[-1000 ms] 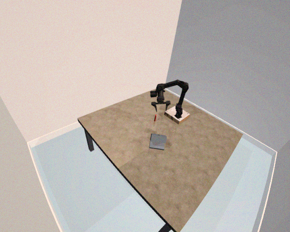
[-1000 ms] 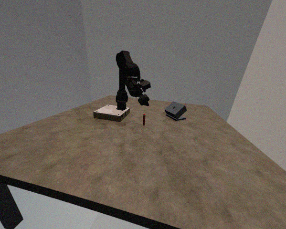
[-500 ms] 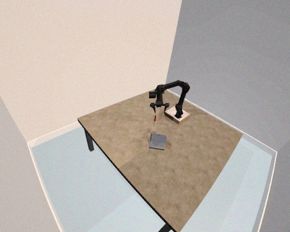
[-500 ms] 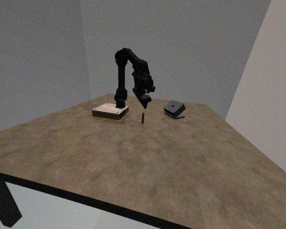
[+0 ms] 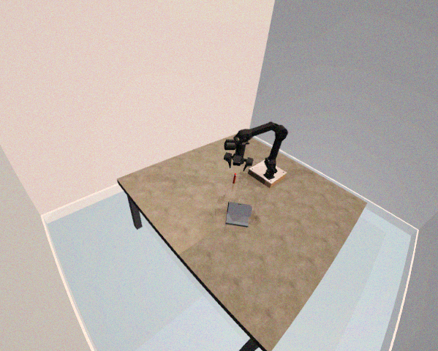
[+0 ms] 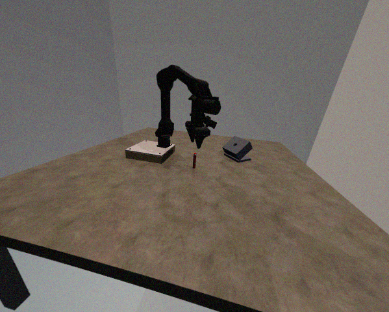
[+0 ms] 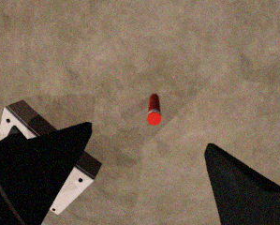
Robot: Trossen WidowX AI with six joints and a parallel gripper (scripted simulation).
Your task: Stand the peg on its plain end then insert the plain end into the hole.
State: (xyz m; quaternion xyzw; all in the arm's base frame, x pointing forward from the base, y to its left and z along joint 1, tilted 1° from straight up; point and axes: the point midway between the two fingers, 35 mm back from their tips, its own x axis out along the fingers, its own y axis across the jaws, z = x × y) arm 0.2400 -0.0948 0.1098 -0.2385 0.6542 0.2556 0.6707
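My gripper tip is 60 mm above the red peg. The rest, counted from my gripper tip: grey sloped panel: 260 mm to the left, 170 mm ahead, 50 mm below.
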